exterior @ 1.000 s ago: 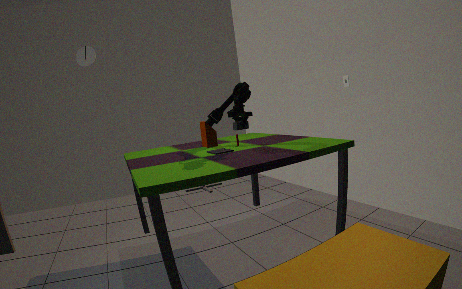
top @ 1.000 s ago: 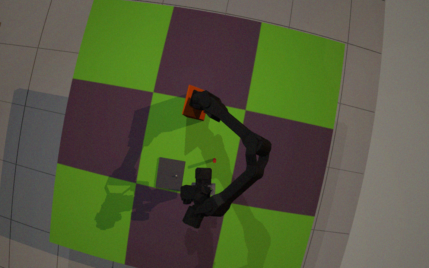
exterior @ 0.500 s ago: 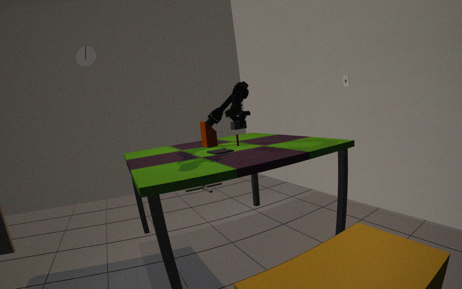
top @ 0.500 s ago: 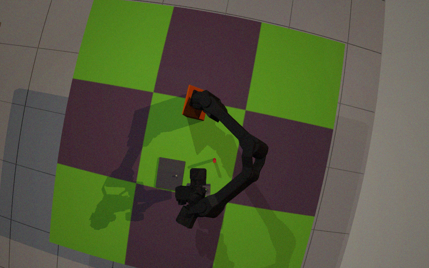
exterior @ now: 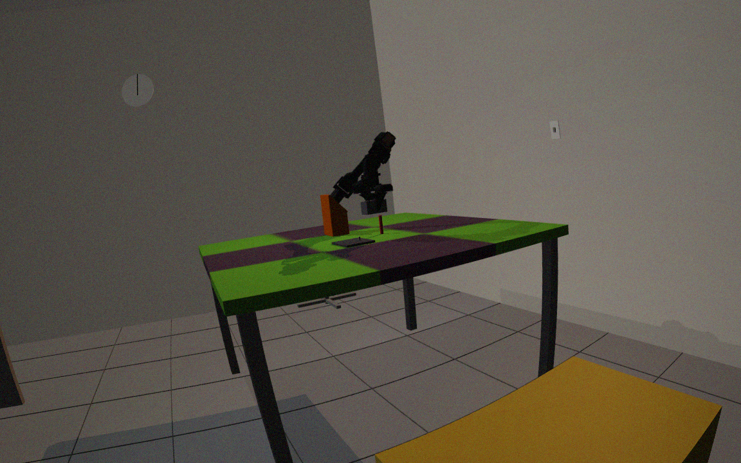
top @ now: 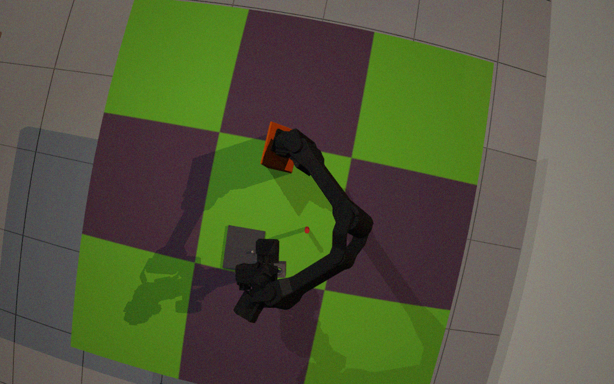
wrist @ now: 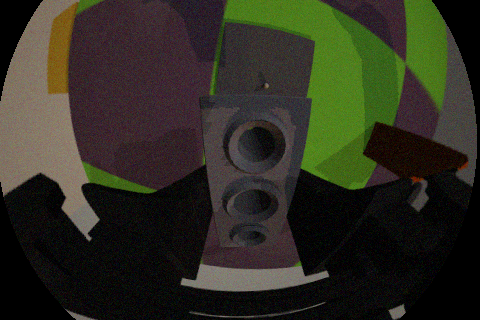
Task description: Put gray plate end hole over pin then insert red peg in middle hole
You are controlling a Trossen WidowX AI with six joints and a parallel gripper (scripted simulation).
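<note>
Right now the dark square base is 1 cm behind my gripper tip, 9 cm to the right of it and 10 cm below it. The rest, counted from my gripper tip: plate: 3 cm above; red peg: 13 cm behind, 7 cm to the left, 7 cm below.
</note>
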